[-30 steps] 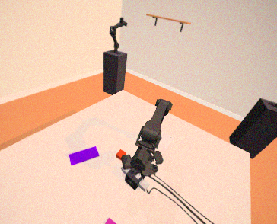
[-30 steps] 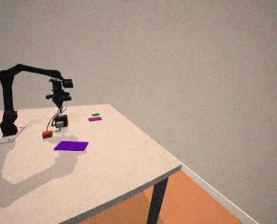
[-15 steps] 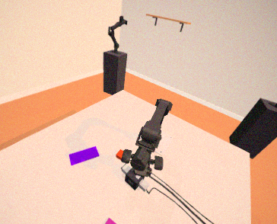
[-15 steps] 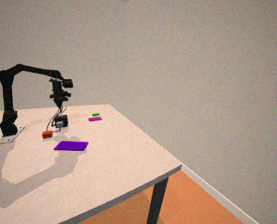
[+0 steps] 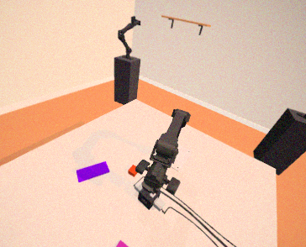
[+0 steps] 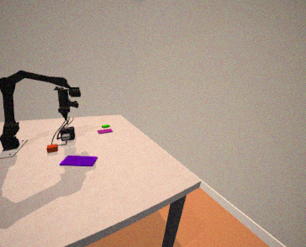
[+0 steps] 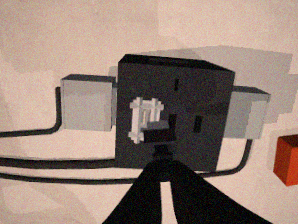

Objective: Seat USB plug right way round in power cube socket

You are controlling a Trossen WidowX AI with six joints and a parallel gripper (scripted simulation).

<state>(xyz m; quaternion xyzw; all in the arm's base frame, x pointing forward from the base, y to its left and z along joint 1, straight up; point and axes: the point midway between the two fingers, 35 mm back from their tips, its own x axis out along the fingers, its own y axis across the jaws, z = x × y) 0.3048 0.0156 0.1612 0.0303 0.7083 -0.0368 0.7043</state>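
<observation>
My gripper tip is now 20 mm above the dark USB plug. The rest, counted from my gripper tip: magenta piece 260 mm ahead, 130 mm below, 10 mm to the right; small orange block 160 mm to the right, 120 mm below, 100 mm behind; pale-rimmed socket 70 mm below, 10 mm to the left.
</observation>
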